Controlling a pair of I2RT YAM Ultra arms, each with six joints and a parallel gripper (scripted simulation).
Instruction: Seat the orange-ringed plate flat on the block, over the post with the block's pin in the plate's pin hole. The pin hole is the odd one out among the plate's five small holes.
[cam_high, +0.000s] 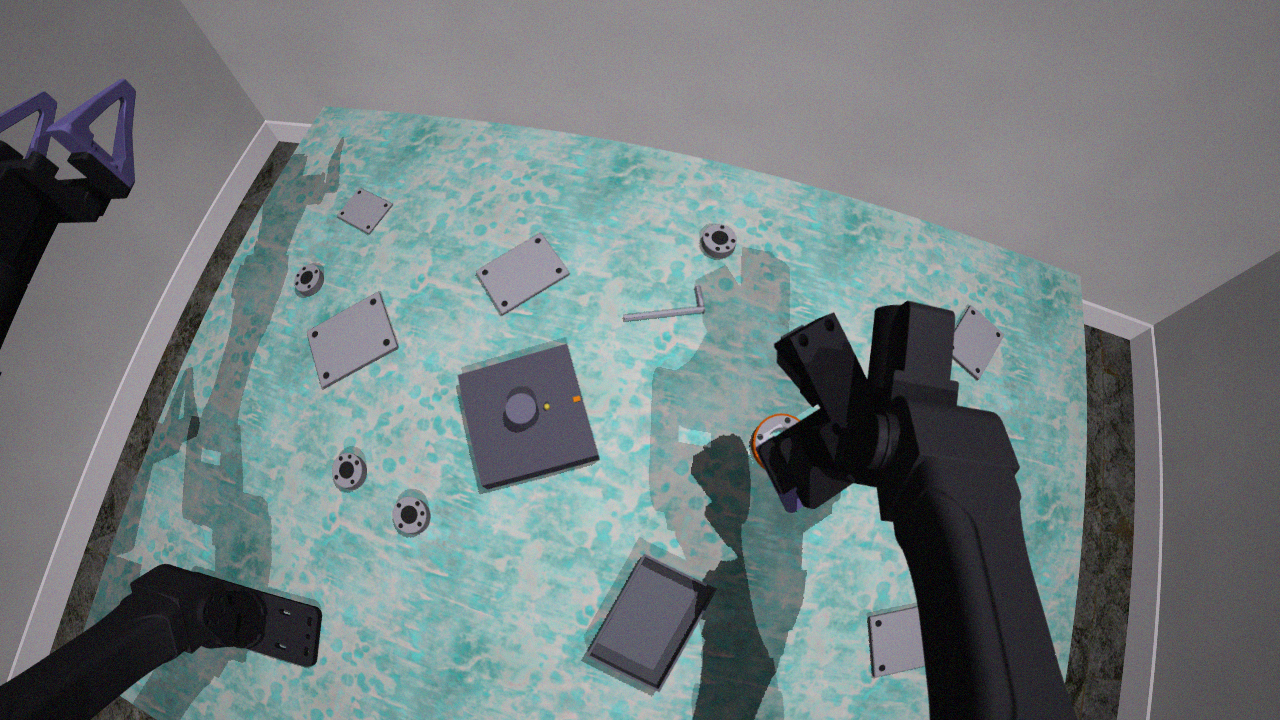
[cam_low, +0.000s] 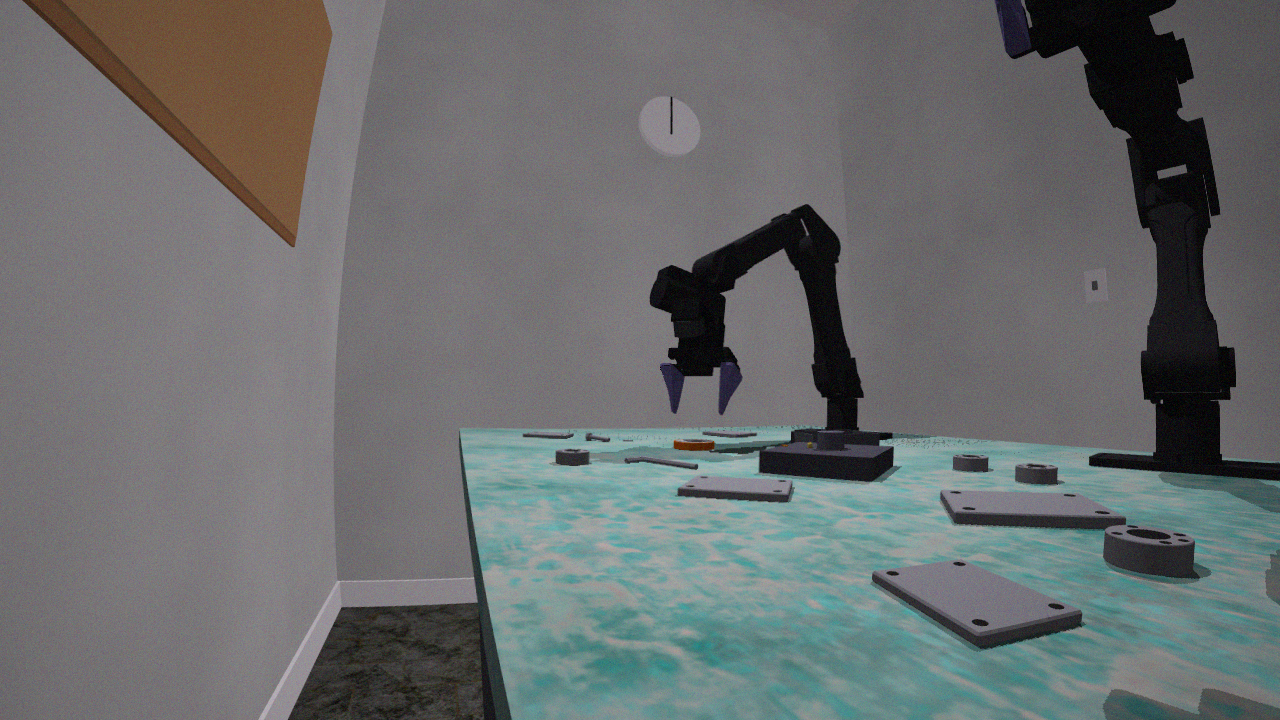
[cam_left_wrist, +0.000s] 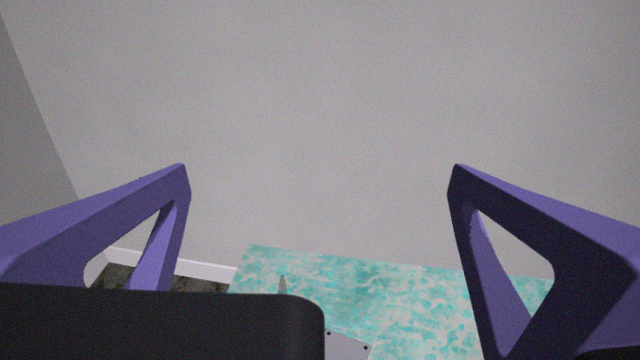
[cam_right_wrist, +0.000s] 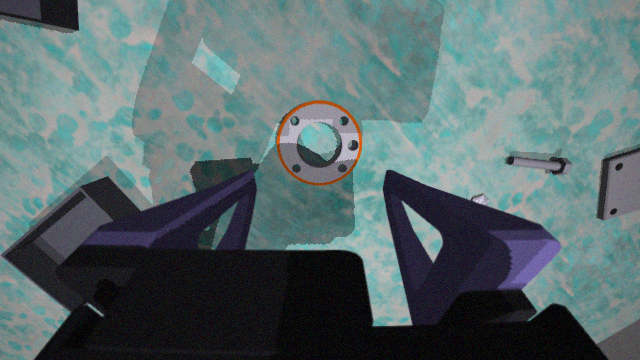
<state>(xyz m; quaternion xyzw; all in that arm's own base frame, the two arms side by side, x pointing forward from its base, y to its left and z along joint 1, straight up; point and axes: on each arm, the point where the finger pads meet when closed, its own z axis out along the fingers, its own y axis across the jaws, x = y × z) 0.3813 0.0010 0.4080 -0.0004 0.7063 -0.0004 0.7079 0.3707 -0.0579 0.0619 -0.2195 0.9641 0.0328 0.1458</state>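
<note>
The plate is 1 cm ahead of my right hand, 1 cm to the left of it and 6 cm below it. The rest, counted from my right hand: l-shaped key 14 cm ahead, 15 cm to the left, 6 cm below; dark block 2 cm behind, 25 cm to the left, 4 cm below; dark tray 20 cm behind, 9 cm to the left, 5 cm below.
</note>
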